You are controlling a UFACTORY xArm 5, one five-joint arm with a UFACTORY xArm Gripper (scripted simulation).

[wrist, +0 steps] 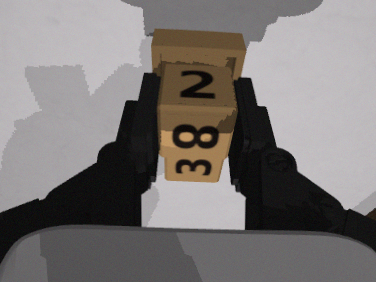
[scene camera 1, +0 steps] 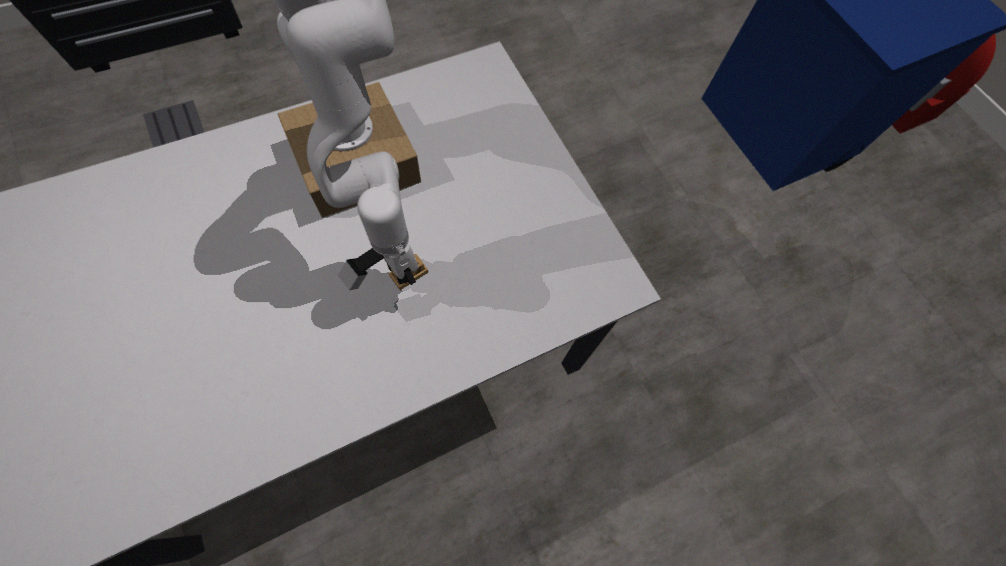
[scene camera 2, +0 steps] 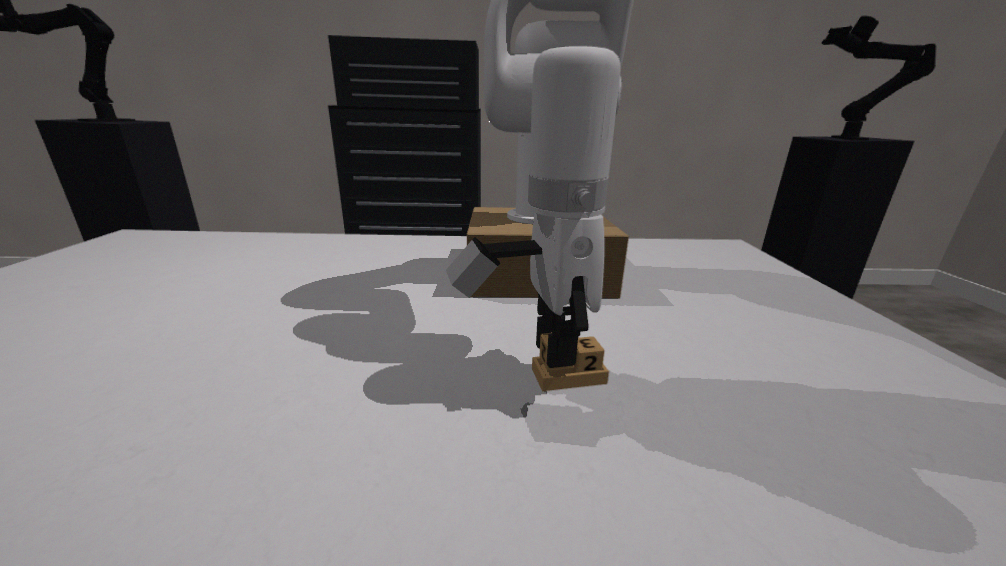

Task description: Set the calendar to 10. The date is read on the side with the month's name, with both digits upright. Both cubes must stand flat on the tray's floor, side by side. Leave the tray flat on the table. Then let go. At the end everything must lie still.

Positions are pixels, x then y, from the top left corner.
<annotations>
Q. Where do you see a wooden calendar tray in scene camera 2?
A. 573, 380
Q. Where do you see a wooden calendar tray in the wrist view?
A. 169, 46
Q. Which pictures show my gripper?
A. The wrist view, scene camera 1 and scene camera 2: all of them.
</annotations>
